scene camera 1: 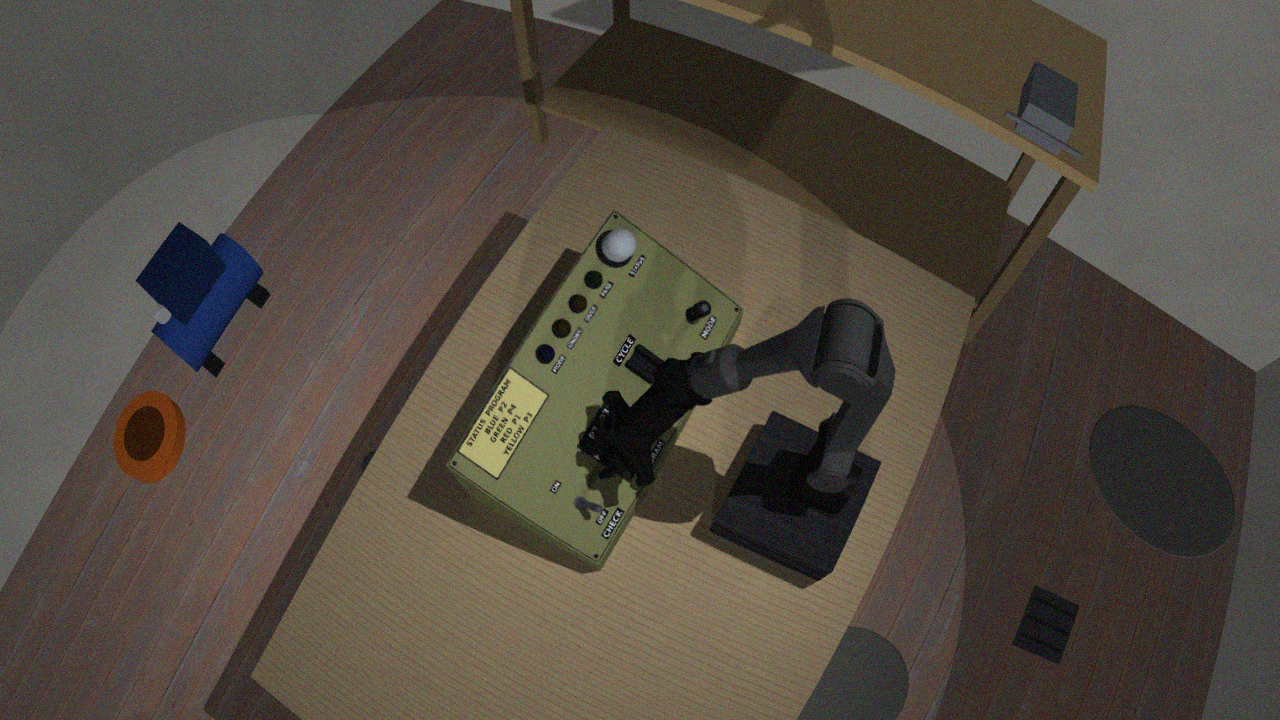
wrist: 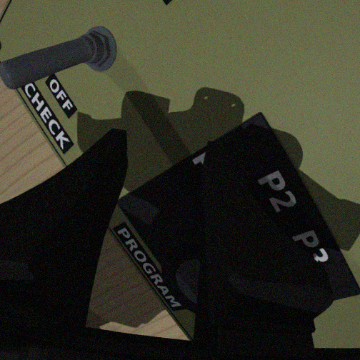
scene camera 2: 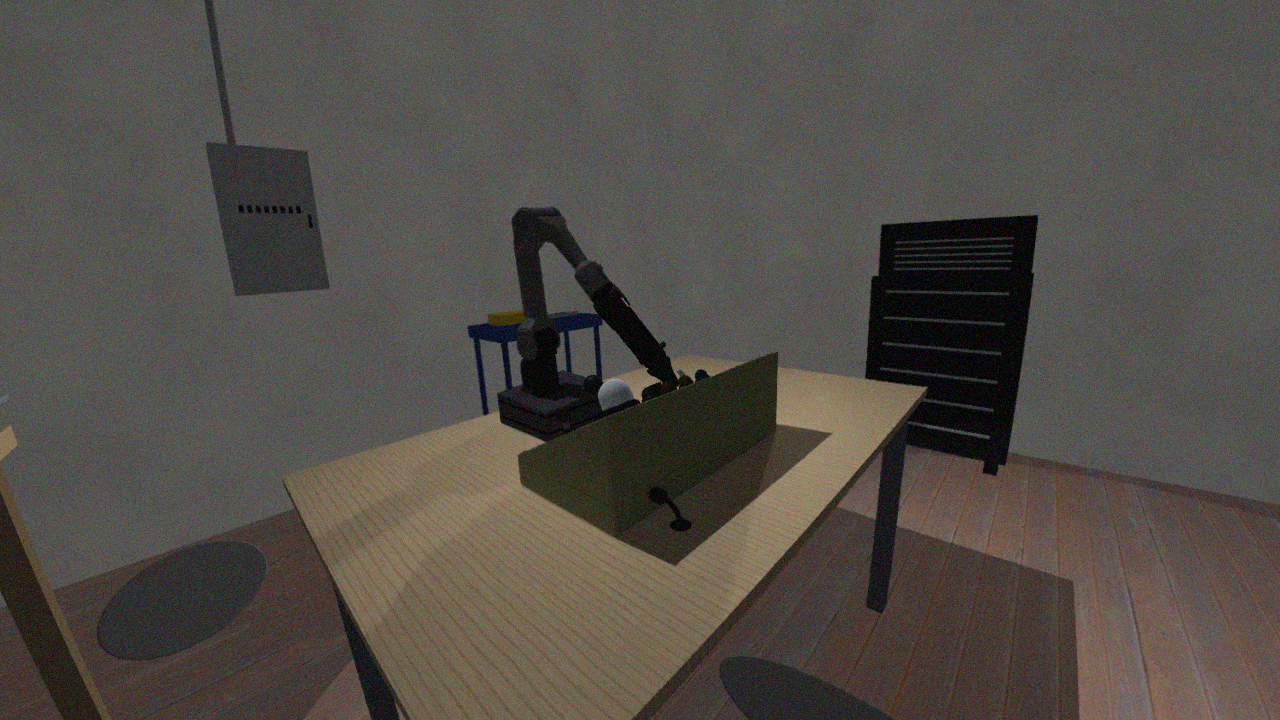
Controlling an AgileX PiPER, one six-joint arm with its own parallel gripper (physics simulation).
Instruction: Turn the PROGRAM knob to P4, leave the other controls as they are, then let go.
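The green control panel (scene camera 1: 666, 268) (scene camera 2: 698, 429) (wrist: 305, 45) stands on the table. My gripper (scene camera 1: 617, 447) (scene camera 2: 673, 383) (wrist: 165, 154) is open, low over the PROGRAM dial. In the wrist view, the dial's black plate (wrist: 245, 145) shows P2 and P3; P1 is mostly hidden and P4 is covered by the right finger. A curved part of the PROGRAM knob (wrist: 187, 282) shows between the fingers, beside the right one; its pointer is hidden. The CHECK toggle (scene camera 1: 588, 505) (wrist: 55, 57) leans toward OFF, left of the fingers in the wrist view.
The panel also bears the black MODE knob (scene camera 1: 698, 310), a black CYCLE control (scene camera 1: 640, 362) near the arm, the white START dome (scene camera 1: 617, 244), several dark round lamps and a yellow card (scene camera 1: 503, 422) pairing status colours with programs; it lists GREEN P4.
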